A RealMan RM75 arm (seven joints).
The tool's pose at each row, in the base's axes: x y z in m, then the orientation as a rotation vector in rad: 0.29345, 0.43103, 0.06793, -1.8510, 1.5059, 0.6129; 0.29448, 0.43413, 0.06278, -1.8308, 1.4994, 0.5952; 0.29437, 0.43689, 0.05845, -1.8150, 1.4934, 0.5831; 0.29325, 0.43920, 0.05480, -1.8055, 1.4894, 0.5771; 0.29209, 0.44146, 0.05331, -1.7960, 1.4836, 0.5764; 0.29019, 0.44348, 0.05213, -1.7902, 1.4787, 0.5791; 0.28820, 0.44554, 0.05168, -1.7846, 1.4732, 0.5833; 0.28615, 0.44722, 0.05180, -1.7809, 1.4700, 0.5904; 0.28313, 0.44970, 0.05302, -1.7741, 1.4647, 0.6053; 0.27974, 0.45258, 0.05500, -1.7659, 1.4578, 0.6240; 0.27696, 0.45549, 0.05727, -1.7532, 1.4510, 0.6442; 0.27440, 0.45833, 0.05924, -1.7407, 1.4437, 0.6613; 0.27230, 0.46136, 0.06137, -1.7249, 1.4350, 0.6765; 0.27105, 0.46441, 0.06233, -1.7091, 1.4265, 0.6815; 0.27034, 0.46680, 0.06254, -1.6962, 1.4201, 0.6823; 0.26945, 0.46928, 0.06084, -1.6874, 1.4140, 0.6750
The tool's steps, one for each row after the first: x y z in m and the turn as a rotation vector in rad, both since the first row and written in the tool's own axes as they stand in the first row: 0.00187, -0.00032, 0.00580, 0.0250, -0.0064, -0.0035; 0.00312, 0.00034, 0.01073, 0.0437, -0.0125, -0.0062; 0.00395, 0.00190, 0.01483, 0.0543, -0.0169, -0.0077; 0.00327, 0.00307, 0.01744, 0.0621, -0.0247, -0.0089; 0.00235, 0.00492, 0.01964, 0.0652, -0.0315, -0.0095; 0.00086, 0.00671, 0.02136, 0.0675, -0.0392, -0.0101; -0.00080, 0.00849, 0.02242, 0.0663, -0.0460, -0.0089; -0.00399, 0.01090, 0.02329, 0.0630, -0.0589, -0.0058; -0.00808, 0.01347, 0.02393, 0.0585, -0.0751, -0.0020; -0.01225, 0.01539, 0.02443, 0.0560, -0.0942, 0.0037; -0.01611, 0.01716, 0.02509, 0.0551, -0.1120, 0.0082; -0.02011, 0.01843, 0.02581, 0.0577, -0.1315, 0.0122; -0.02310, 0.01911, 0.02736, 0.0664, -0.1466, 0.0133; -0.02499, 0.01948, 0.02896, 0.0754, -0.1573, 0.0136; -0.02561, 0.02040, 0.03189, 0.0867, -0.1622, 0.0101
